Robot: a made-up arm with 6 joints. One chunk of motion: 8 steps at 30 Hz.
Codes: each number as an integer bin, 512 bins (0 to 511) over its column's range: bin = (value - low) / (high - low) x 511, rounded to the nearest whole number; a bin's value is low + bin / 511 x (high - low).
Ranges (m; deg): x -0.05..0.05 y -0.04..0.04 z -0.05..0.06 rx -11..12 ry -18..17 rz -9..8
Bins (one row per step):
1: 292 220 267 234 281 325
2: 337 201 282 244 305 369
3: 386 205 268 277 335 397
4: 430 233 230 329 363 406
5: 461 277 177 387 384 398
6: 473 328 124 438 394 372
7: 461 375 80 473 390 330
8: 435 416 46 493 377 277
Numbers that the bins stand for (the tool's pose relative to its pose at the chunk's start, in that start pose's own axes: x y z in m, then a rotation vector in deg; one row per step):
1: 0.0071 -0.0056 0.0075 -0.47 1.25 1.81
2: 0.0159 -0.0085 0.0107 -0.02 2.89 3.28
3: 0.0255 -0.0079 0.0077 1.47 4.95 4.21
4: 0.0341 -0.0035 -0.0005 3.81 6.86 4.51
5: 0.0402 0.0034 -0.0119 6.42 8.30 4.24
6: 0.0426 0.0114 -0.0233 8.71 8.99 3.38
7: 0.0402 0.0187 -0.0328 10.29 8.71 1.98
8: 0.0351 0.0251 -0.0401 11.19 7.82 0.22

